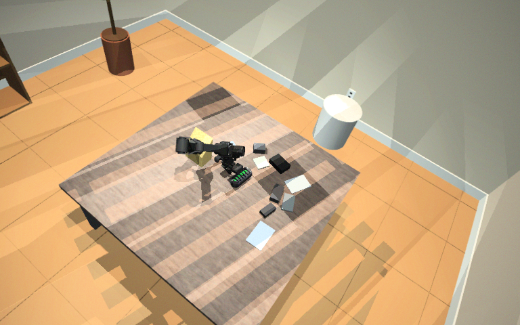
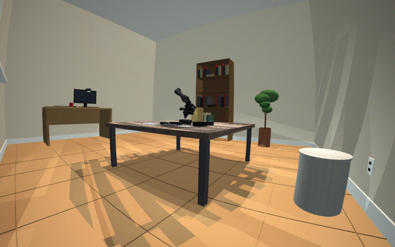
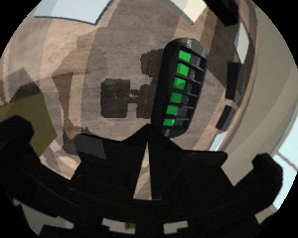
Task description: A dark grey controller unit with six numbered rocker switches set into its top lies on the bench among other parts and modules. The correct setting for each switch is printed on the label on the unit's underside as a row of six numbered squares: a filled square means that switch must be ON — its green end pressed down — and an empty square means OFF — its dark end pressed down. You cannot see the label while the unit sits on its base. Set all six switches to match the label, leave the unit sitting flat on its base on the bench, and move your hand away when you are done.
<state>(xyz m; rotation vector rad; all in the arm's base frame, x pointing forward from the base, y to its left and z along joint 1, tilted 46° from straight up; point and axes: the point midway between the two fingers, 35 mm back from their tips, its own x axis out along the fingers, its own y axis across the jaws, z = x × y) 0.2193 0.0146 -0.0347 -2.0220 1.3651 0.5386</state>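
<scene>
The cream card is 240 mm to the left of my gripper tip, 50 mm below it and 50 mm ahead of it. From my gripper tip the other things lie so: dark box: 320 mm to the left, 140 mm ahead, 40 mm below; grey plate: 360 mm ahead, 140 mm to the left, 50 mm below.
</scene>
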